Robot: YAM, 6 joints.
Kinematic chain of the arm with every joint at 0, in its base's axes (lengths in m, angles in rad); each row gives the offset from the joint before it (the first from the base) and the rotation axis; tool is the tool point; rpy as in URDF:
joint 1: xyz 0 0 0.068 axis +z
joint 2: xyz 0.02 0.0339 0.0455 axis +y
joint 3: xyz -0.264 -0.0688 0 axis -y
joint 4: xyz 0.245 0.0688 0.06 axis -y
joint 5: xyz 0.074 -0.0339 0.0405 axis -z
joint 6: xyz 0.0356 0 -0.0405 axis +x
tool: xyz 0 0 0 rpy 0 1.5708 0
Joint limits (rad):
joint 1: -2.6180..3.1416
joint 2: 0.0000..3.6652
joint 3: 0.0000..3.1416
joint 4: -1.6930..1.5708
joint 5: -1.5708..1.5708
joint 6: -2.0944..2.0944
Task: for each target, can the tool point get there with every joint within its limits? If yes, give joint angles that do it. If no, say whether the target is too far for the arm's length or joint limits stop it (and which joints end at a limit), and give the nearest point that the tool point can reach.
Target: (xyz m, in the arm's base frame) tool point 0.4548 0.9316 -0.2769
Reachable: no: too far | nearest point 0.2651 0.5430 -0.1108 | short by 0.463 m
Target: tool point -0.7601 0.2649 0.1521
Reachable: no: too far | nearest point -0.6092 0.2123 0.1442 | short by 0.160 m
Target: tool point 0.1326 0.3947 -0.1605
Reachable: yes | joints 1.2877 3.1487 2.1259 -1.0093 0.4990 0.7949
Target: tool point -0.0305 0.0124 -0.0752
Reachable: yes | joints -1.3796 3.2729 0.5240 -0.3414 0.8878 0.5150
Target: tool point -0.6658 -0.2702 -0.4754
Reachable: no: too far | nearest point -0.4426 -0.2436 -0.2716 | short by 0.303 m
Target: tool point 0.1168 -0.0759 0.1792
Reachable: yes | joints -0.5752 0.9108 0.5195 -0.8849 0.0051 1.3382
